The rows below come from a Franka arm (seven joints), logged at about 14 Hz.
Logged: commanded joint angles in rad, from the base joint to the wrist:
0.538 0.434 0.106 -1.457 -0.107 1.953 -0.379
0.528 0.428 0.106 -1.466 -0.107 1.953 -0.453
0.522 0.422 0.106 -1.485 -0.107 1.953 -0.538
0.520 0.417 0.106 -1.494 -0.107 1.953 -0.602
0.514 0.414 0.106 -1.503 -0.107 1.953 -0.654
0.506 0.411 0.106 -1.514 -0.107 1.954 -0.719
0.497 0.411 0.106 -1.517 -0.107 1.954 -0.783
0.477 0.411 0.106 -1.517 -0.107 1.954 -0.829
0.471 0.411 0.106 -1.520 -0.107 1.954 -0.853
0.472 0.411 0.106 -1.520 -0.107 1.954 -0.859
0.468 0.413 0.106 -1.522 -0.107 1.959 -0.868
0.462 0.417 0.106 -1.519 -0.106 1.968 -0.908
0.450 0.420 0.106 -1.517 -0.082 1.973 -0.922
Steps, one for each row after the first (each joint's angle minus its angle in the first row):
-0.010 -0.006 0.000 -0.009 0.000 0.000 -0.074
-0.016 -0.012 0.000 -0.028 0.000 0.000 -0.159
-0.018 -0.017 0.000 -0.037 0.000 0.000 -0.223
-0.024 -0.020 0.000 -0.046 0.000 0.000 -0.275
-0.032 -0.023 0.000 -0.057 0.000 0.001 -0.340
-0.041 -0.023 0.000 -0.060 0.000 0.001 -0.404
-0.061 -0.023 0.000 -0.060 0.000 0.001 -0.450
-0.067 -0.023 0.000 -0.063 0.000 0.001 -0.474
-0.066 -0.023 0.000 -0.063 0.000 0.001 -0.480
-0.070 -0.021 0.000 -0.065 0.000 0.006 -0.489
-0.076 -0.017 0.000 -0.062 0.001 0.015 -0.529
-0.088 -0.014 0.000 -0.060 0.025 0.020 -0.543

